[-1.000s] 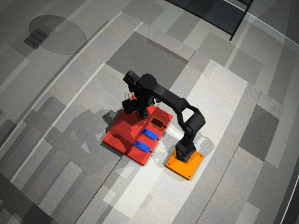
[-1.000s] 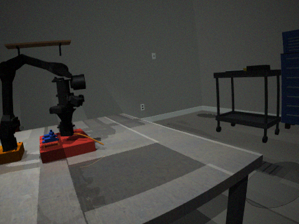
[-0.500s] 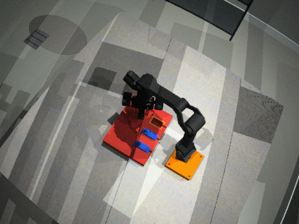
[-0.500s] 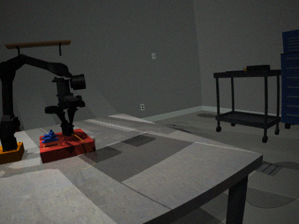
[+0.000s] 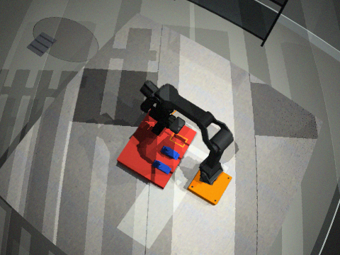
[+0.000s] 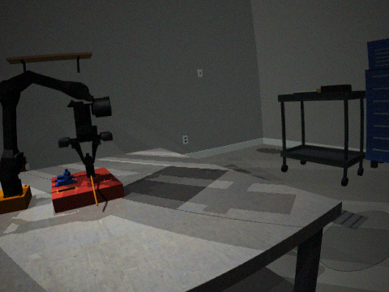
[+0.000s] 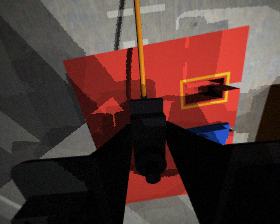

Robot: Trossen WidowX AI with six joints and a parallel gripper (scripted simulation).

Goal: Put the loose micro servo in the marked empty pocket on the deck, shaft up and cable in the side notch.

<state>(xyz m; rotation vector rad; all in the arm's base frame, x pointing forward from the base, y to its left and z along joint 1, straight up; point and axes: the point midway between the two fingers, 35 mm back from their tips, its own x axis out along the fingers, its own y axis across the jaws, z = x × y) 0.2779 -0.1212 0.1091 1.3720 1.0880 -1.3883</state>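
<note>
My gripper tip is 20 mm short of the red deck, 70 mm to the right of it and 100 mm above it.
</note>
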